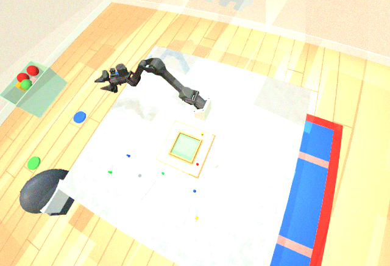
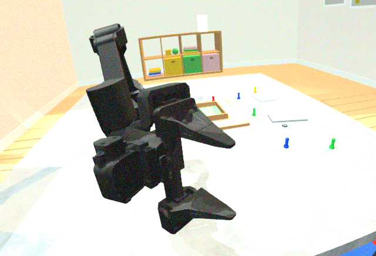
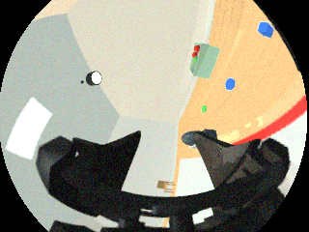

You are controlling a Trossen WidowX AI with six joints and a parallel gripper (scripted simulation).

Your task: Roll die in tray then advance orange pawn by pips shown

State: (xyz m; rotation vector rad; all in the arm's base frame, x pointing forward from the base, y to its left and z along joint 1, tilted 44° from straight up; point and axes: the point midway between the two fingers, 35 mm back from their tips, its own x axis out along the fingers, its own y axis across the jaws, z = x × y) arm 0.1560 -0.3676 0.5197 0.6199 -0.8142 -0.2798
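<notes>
My gripper tip is now 110 mm short of the white die, 860 mm to the right of it and 210 mm above it. The rest, counted from my gripper tip: green-floored tray: 90 mm ahead, 660 mm to the left, 210 mm below; then orange pawn: 20 mm behind, 720 mm to the left, 190 mm below; then red pawn: 160 mm ahead, 770 mm to the left, 190 mm below.
</notes>
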